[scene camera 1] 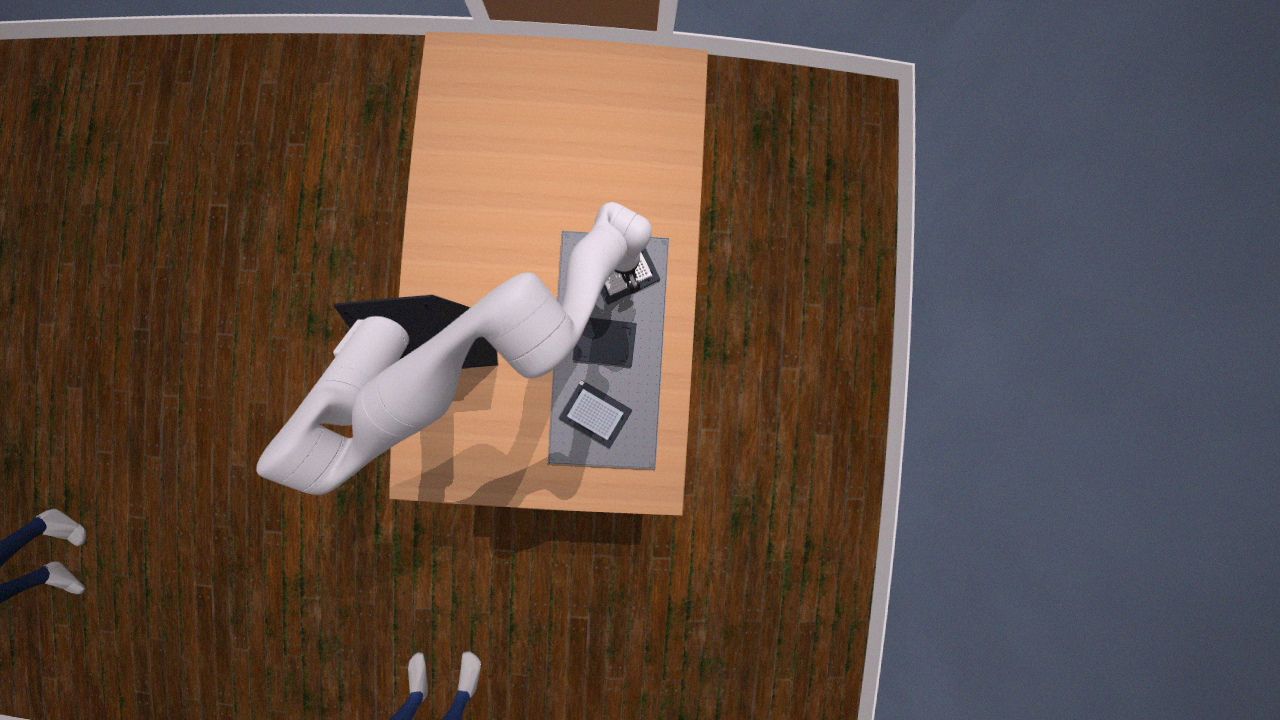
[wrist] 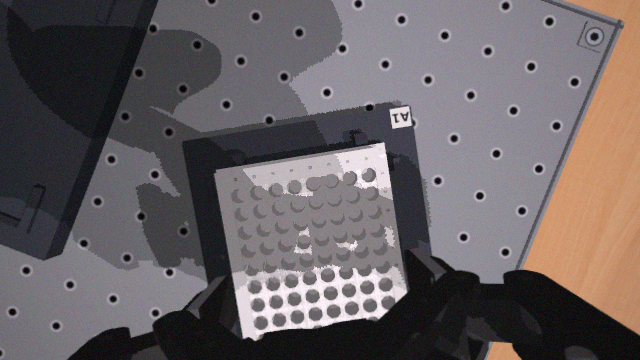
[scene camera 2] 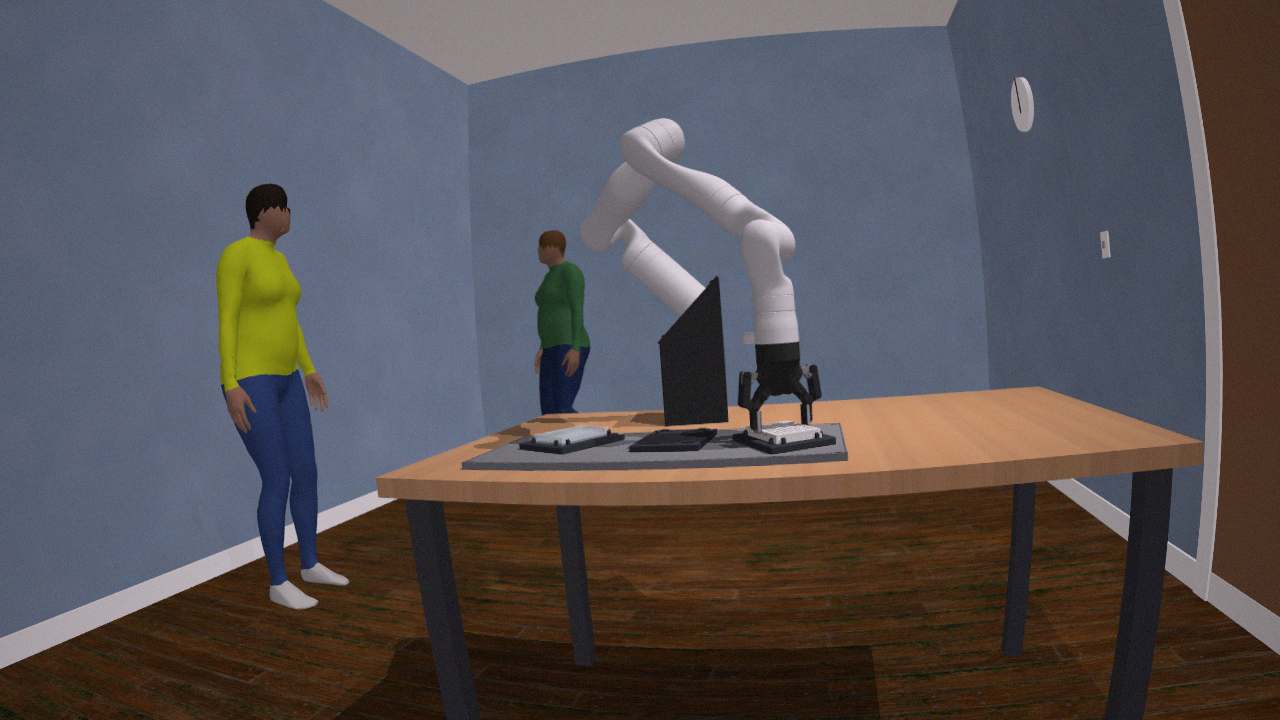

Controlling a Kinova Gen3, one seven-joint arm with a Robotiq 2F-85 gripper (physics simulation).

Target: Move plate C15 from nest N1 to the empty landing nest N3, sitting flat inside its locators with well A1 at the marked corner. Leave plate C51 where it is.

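Note:
A white well plate (scene camera 1: 642, 265) (scene camera 2: 792, 433) (wrist: 320, 200) lies in a dark nest (wrist: 417, 200) at one end of the grey board. That nest's A1 label (wrist: 400, 117) is at a far corner in the wrist view. My gripper (scene camera 1: 630, 279) (scene camera 2: 781, 420) (wrist: 320, 281) is open, pointing down, low over this plate with a finger beside each long side. The plate's near end is hidden in the wrist view. The middle nest (scene camera 1: 608, 344) (scene camera 2: 671, 440) (wrist: 50, 150) is empty. A pale plate (scene camera 1: 595, 411) (scene camera 2: 570, 436) lies in the other end nest. Plate and nest names are not readable.
The grey perforated board (scene camera 1: 640, 394) (scene camera 2: 653, 464) (wrist: 480, 150) lies on the wooden table (scene camera 1: 554, 143) (scene camera 2: 966, 429). A black upright panel (scene camera 1: 420, 313) (scene camera 2: 693, 367) stands beside the arm's lower links. Two people (scene camera 2: 264, 313) (scene camera 2: 561, 313) stand in the room beyond the table.

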